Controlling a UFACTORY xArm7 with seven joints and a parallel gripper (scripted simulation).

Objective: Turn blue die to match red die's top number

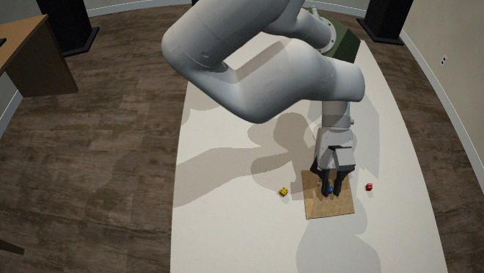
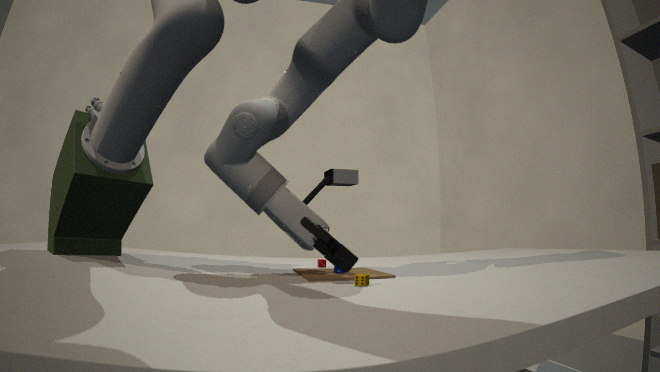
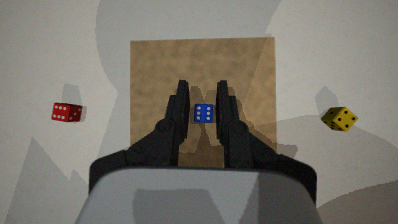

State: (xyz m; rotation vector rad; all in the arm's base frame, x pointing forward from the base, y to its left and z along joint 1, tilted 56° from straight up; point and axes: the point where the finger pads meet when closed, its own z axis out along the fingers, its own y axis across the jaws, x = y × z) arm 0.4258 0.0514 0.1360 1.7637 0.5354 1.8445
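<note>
Now: hand 2 cm above the blue die. Round my hand: mat (3 cm below); red die (1 cm ahead, 13 cm to the left, 2 cm below); yellow die (2 cm behind, 12 cm to the right, 2 cm below).
</note>
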